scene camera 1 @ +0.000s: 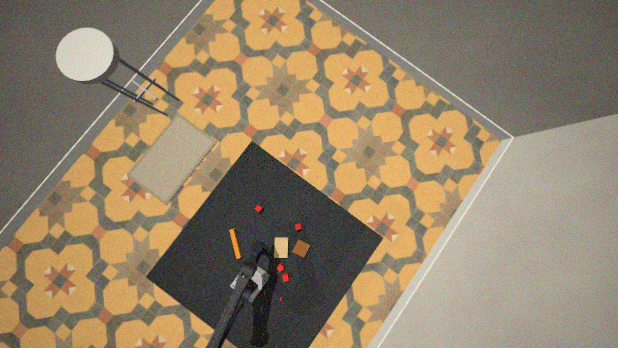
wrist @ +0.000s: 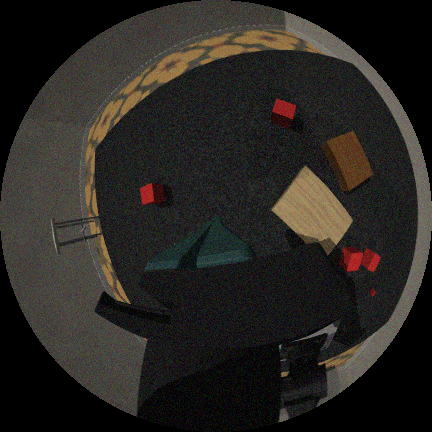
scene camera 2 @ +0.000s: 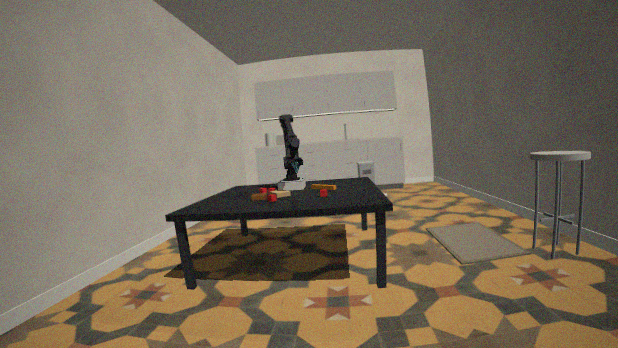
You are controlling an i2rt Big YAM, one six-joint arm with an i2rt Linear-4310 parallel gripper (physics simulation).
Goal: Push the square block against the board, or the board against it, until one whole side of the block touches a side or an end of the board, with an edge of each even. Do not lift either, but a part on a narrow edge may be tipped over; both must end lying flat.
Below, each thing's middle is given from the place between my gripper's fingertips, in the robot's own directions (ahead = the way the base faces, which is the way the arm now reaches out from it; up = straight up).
The light wooden board point(wrist: 307, 206) is 14 cm to the right of my hand, 13 cm below it and 3 cm behind it. Also, from my hand: brown square block point(wrist: 349, 163) (26 cm to the right, 13 cm below, 6 cm ahead).
